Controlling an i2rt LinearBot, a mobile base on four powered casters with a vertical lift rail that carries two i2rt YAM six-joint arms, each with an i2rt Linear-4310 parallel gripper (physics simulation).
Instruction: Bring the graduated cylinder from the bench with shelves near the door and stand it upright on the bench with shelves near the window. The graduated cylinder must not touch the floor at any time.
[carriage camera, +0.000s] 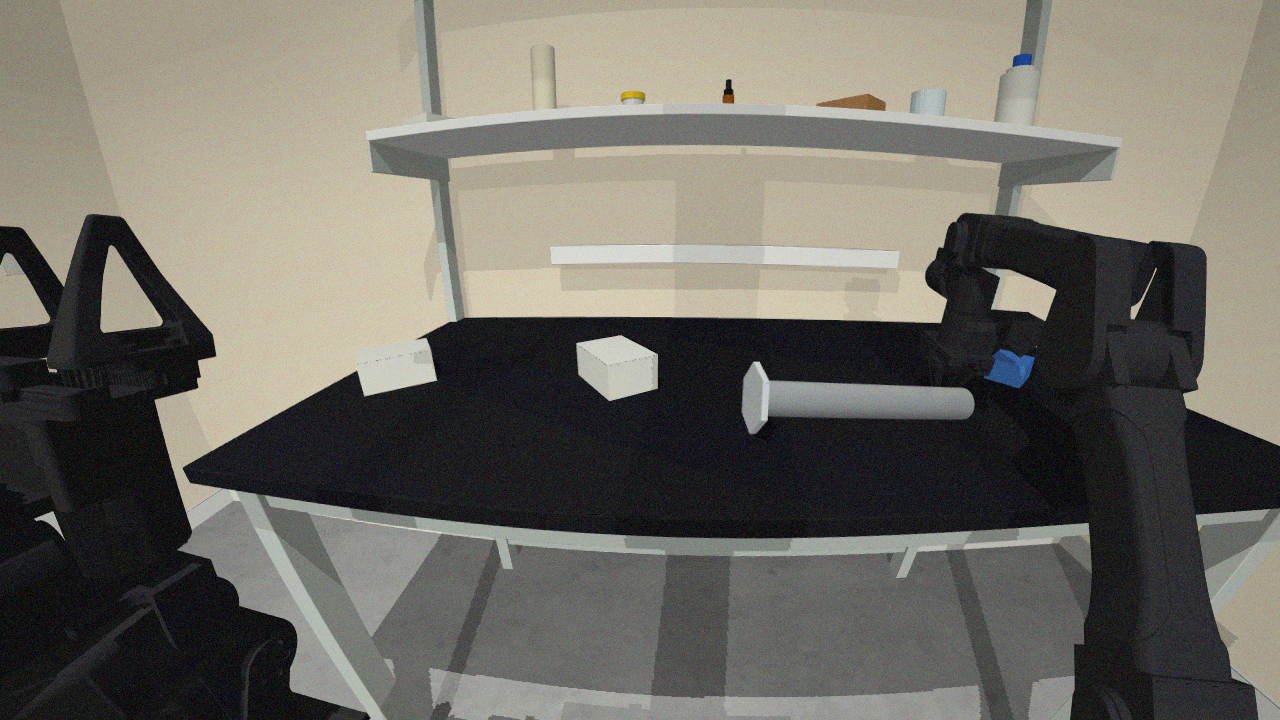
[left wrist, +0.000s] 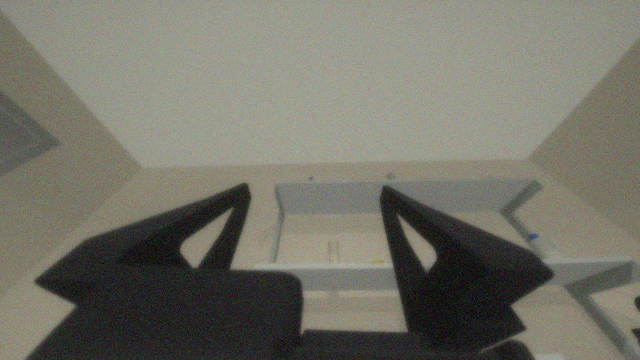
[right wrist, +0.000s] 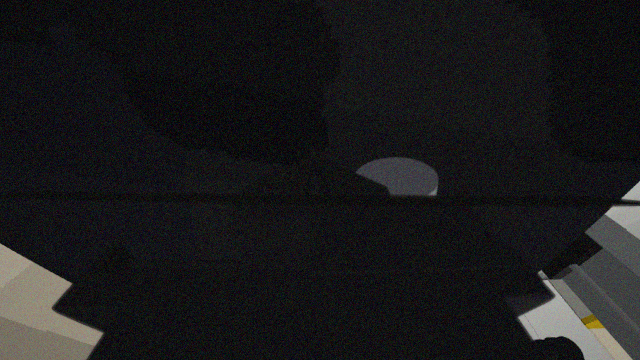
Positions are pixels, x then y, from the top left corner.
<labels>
My left gripper shows in the carriage camera view and in the left wrist view; in the right wrist view it is out of frame. My right gripper shows in the carriage camera view (938, 402) and in the right wrist view (313, 161); in the left wrist view it is out of frame. A graduated cylinder shows in the carriage camera view (762, 398) and in the right wrist view (407, 179); in the left wrist view it is out of frame. One and the same spot on my left gripper: (carriage camera: 72, 339) is (left wrist: 500, 237).
</labels>
